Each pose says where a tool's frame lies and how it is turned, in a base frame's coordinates. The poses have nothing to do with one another.
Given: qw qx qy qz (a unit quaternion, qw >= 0); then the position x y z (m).
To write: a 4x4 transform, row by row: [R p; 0 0 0 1], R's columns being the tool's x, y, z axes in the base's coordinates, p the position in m. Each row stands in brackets. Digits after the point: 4 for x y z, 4 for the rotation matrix.
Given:
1: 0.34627 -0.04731 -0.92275 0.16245 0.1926 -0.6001 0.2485
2: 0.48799 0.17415 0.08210 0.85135 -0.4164 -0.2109 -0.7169
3: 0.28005 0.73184 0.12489 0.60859 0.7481 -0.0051 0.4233
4: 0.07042 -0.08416 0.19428 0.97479 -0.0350 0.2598 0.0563
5: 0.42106 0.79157 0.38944 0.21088 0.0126 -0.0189 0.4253
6: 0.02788 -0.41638 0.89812 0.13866 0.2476 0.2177 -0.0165
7: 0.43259 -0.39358 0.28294 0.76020 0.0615 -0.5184 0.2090
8: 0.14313 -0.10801 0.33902 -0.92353 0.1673 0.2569 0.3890
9: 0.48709 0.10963 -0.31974 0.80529 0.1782 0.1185 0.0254
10: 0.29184 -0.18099 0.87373 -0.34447 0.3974 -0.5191 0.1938
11: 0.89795 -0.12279 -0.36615 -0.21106 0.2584 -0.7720 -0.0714
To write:
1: [[-0.7557 -0.0252 -0.6544 0.1926], [0.1998 0.9427 -0.2670 -0.6001], [0.6237 -0.3326 -0.7074 0.2485], [0 0 0 1]]
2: [[-0.4631 -0.8023 0.3767 -0.4164], [0.8595 -0.5103 -0.0302 -0.2109], [0.2164 0.3098 0.9259 -0.7169], [0 0 0 1]]
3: [[0.2280 -0.1581 0.9607 0.7481], [0.5237 -0.8119 -0.2579 -0.0051], [0.8208 0.5619 -0.1024 0.4233], [0 0 0 1]]
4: [[-0.9759 -0.1700 -0.1367 -0.0350], [0.1046 -0.9146 0.3906 0.2598], [-0.1914 0.3669 0.9103 0.0563], [0 0 0 1]]
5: [[0.6077 0.4389 0.6618 0.0126], [0.7941 -0.3421 -0.5023 -0.0189], [0.0059 0.8308 -0.5565 0.4253], [0 0 0 1]]
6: [[-0.6517 -0.7557 -0.0654 0.2476], [-0.7402 0.6148 0.2723 0.2177], [-0.1656 0.2259 -0.9600 -0.0165], [0 0 0 1]]
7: [[-0.3159 -0.8804 -0.3536 0.0615], [0.4350 -0.4656 0.7707 -0.5184], [-0.8432 0.0897 0.5301 0.2090], [0 0 0 1]]
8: [[-0.9357 0.1911 0.2966 0.1673], [-0.3376 -0.7292 -0.5953 0.2569], [0.1025 -0.6571 0.7468 0.3890], [0 0 0 1]]
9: [[-0.5014 -0.8546 -0.1349 0.1782], [0.7144 -0.3210 -0.6218 0.1185], [0.4881 -0.4082 0.7715 0.0254], [0 0 0 1]]
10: [[-0.7641 -0.1152 0.6347 0.3974], [-0.5173 0.6972 -0.4963 -0.5191], [-0.3853 -0.7076 -0.5923 0.1938], [0 0 0 1]]
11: [[0.6428 0.4690 -0.6057 0.2584], [-0.2891 0.8808 0.3751 -0.7720], [0.7094 -0.0660 0.7017 -0.0714], [0 0 0 1]]
